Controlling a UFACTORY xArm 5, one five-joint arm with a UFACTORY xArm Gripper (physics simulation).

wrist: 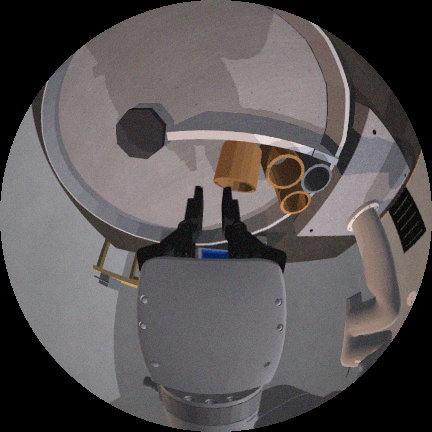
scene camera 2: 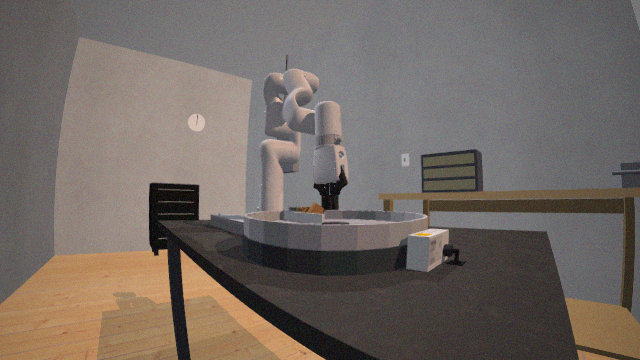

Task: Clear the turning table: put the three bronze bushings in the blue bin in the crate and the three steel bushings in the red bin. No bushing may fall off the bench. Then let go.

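Frame: origin at the arm's base, x ahead, y left, z up, level; metres.
Where they show: gripper, fingertip midpoint: (wrist: 212,195) (scene camera 2: 330,209); arm's base, origin of the base link: (wrist: 362,215).
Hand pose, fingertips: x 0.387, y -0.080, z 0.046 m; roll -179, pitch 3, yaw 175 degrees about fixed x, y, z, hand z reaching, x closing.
Note:
Each offset is from my fingertips to the centre of the thing. "pt": to the spot under its first point. Level surfaces: height alone.
My gripper (scene camera 2: 329,209) (wrist: 212,195) is partly open and empty over the turning table (scene camera 2: 330,237) (wrist: 51,110). In the wrist view, a bronze bushing @[0.025 m back, 0.032 m right, 0.007 m down] (scene camera 2: 315,208) (wrist: 237,162) leans at a tilt by the straight bar, its lower end beside the right fingertip. To its right are a second bronze bushing @[0.067 m back, 0.037 m right, 0.014 m down] (wrist: 271,154), a smaller third one @[0.093 m back, 0.002 m left, 0.014 m down] (wrist: 295,211) and a grey steel bushing @[0.105 m back, 0.034 m right, 0.014 m down] (wrist: 304,181), close together near the rim. Part of the blue bin (wrist: 214,254) shows behind the fingers. The red bin and other steel bushings do not show.
The straight bar @[pt 0.028 m back, 0.066 m right, 0.016 m down] (scene camera 2: 305,216) (wrist: 215,135) runs from the dark hub @[0.078 m ahead, 0.069 m right, 0.029 m down] (wrist: 141,133) to the rim. A white box @[0.311 m ahead, 0.083 m right, 0.057 m down] (scene camera 2: 425,251) with a black crank stands against the table's side on the dark bench @[0.086 m down] (scene camera 2: 475,300). A grey plate (wrist: 332,215) lies between turntable and arm base.

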